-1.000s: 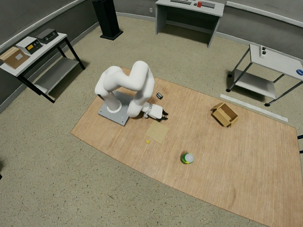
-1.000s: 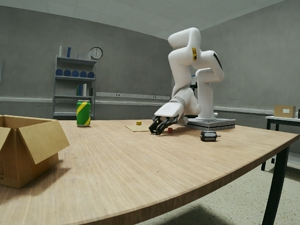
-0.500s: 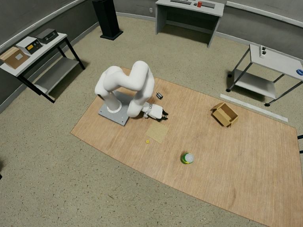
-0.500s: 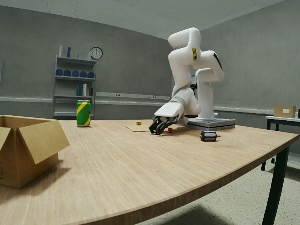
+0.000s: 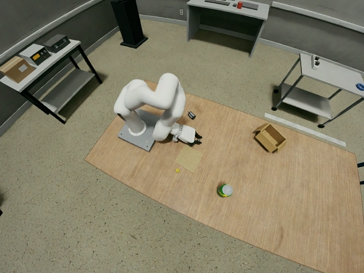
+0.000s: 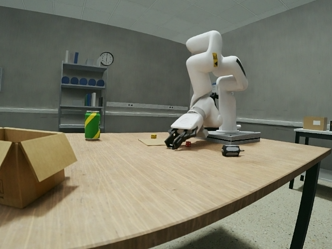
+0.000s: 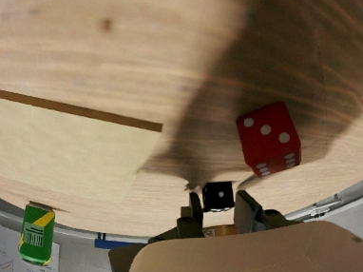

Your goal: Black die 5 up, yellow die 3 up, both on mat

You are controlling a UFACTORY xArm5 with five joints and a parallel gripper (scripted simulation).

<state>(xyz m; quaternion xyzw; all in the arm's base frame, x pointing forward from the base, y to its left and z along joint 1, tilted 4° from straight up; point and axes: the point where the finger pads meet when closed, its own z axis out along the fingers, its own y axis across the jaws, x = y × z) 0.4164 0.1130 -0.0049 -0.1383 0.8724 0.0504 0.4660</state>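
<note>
My hand is 20 mm above the black die. From my hand the other things lie so: small black device: 170 mm to the left, 130 mm behind, 10 mm below; then tan mat: 140 mm to the right, 20 mm below, 10 mm behind; then red die: 80 mm behind, 20 mm to the right, 20 mm below.
</note>
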